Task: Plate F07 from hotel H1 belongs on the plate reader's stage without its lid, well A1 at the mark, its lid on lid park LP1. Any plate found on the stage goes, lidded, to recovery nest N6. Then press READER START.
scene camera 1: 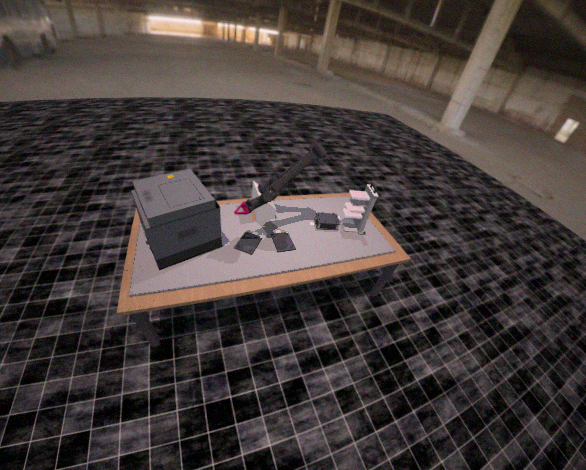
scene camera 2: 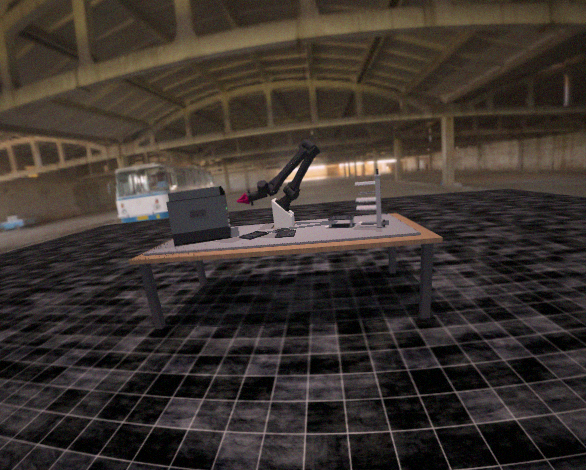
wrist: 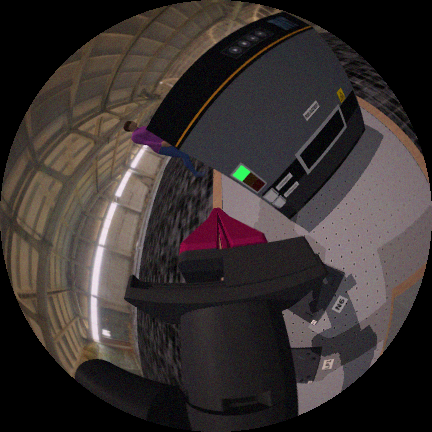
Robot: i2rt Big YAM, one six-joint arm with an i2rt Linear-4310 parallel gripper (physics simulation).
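Seen in the pictures: gripper, fingertip midpoint: point(scene camera 1: 234, 213) point(scene camera 2: 237, 201) point(wrist: 216, 212); arm's base at its link origin: point(scene camera 2: 281, 206).
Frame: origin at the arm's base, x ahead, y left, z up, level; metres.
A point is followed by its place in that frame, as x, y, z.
My gripper point(scene camera 1: 241, 208) @(0.343, -0.205, 0.093) point(scene camera 2: 242, 199) @(0.343, -0.205, 0.093) point(wrist: 216, 212) @(0.343, -0.205, 0.093) is shut and empty, its magenta fingertips together. It hangs above the table, beside the front of the plate reader point(scene camera 1: 185, 227) @(0.451, -0.456, 0.086) point(scene camera 2: 200, 216) @(0.442, -0.437, 0.026) point(wrist: 265, 105) @(0.256, -0.334, 0.093). In the wrist view two small pale buttons point(wrist: 274, 199) @(0.343, -0.281, -0.037) sit low on the reader's front, near a green lamp point(wrist: 241, 173) @(0.346, -0.287, 0.051); a gap shows between fingertips and buttons. The reader's slot point(wrist: 322, 140) @(0.207, -0.359, -0.036) looks dark; no plate or stage can be made out. Nest N6 point(scene camera 1: 248, 242) @(0.341, -0.119, -0.136) point(wrist: 303, 306) @(0.323, -0.070, -0.136) and lid park LP1 point(scene camera 1: 284, 241) @(0.336, 0.111, -0.138) point(wrist: 306, 361) @(0.283, 0.076, -0.138) are partly hidden in the wrist view. Hotel H1 point(scene camera 1: 369, 212) @(0.249, 0.704, 0.042) point(scene camera 2: 378, 200) @(0.248, 0.700, 0.022) holds several plates; their labels are unreadable.
A dark fixture point(scene camera 1: 327, 220) @(0.182, 0.443, -0.088) point(scene camera 2: 342, 223) @(0.128, 0.459, -0.136) stands between the lid park and the hotel. The arm's pale base bracket point(scene camera 2: 283, 215) @(0.087, 0.030, -0.060) stands behind the dark pads. A person point(wrist: 147, 138) in purple shows beyond the reader in the wrist view. The table point(scene camera 1: 250, 287) @(0.661, -0.128, -0.160) has a wooden edge.
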